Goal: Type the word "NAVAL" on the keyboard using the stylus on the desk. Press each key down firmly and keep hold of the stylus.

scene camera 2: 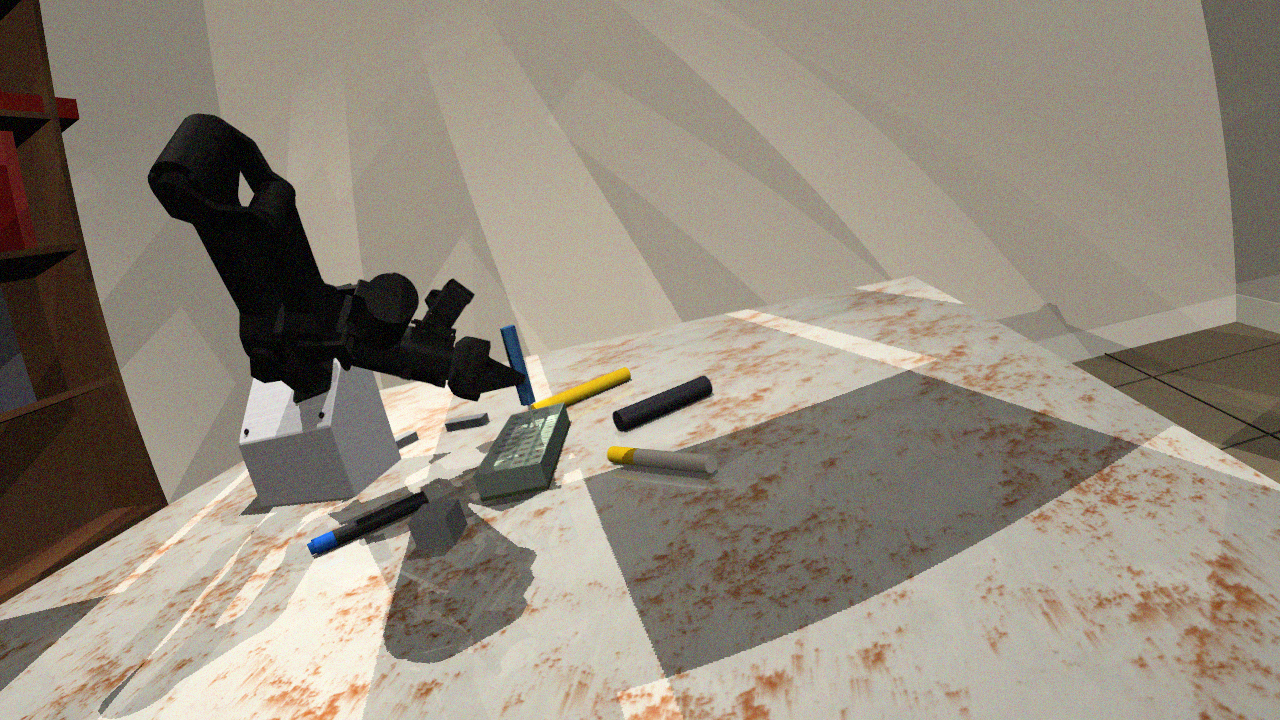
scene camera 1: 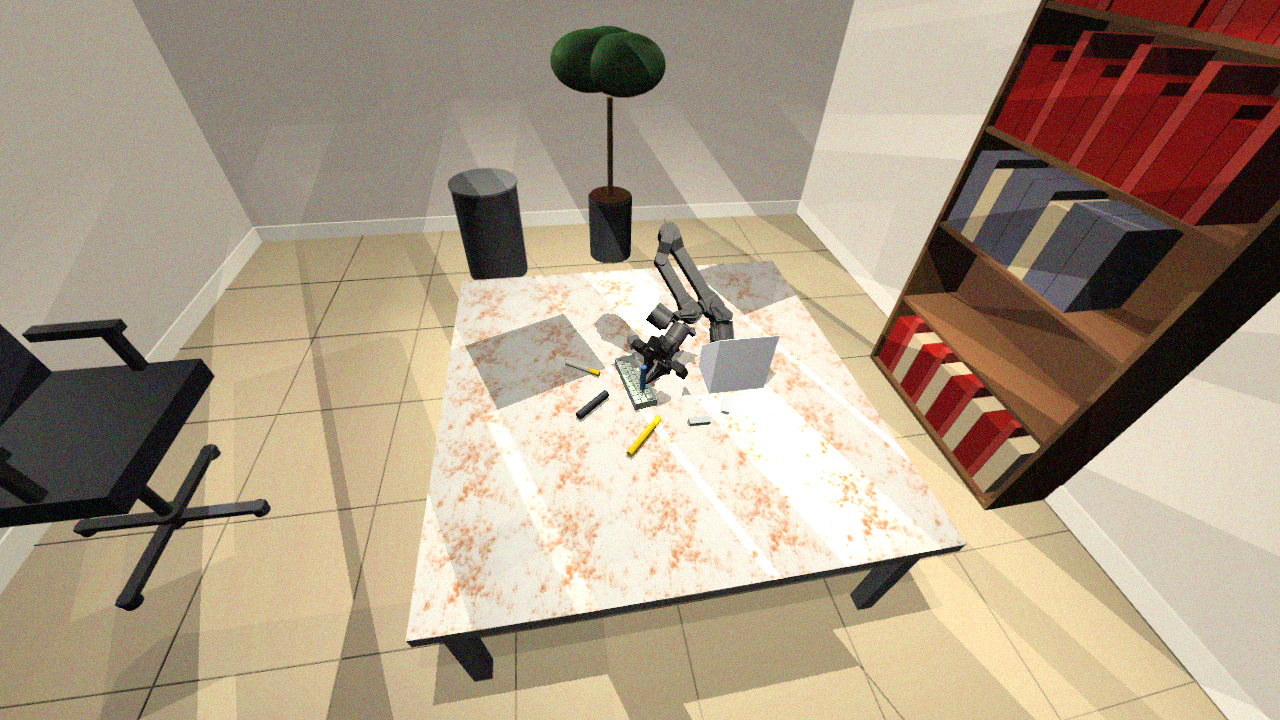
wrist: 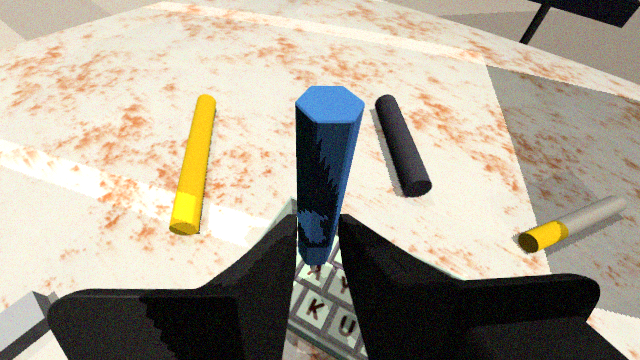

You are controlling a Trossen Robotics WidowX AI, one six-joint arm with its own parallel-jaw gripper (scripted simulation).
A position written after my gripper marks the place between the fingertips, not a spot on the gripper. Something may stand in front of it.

Note:
I see my gripper (scene camera 2: 521, 378), a blue stylus (scene camera 2: 509, 334), a yellow marker (scene camera 2: 581, 392) and a dark cylinder (scene camera 2: 658, 405).
The blue stylus is seen too in the wrist view (wrist: 327, 118). The yellow marker also shows in the wrist view (wrist: 186, 212). The dark cylinder shows as well in the wrist view (wrist: 414, 180).

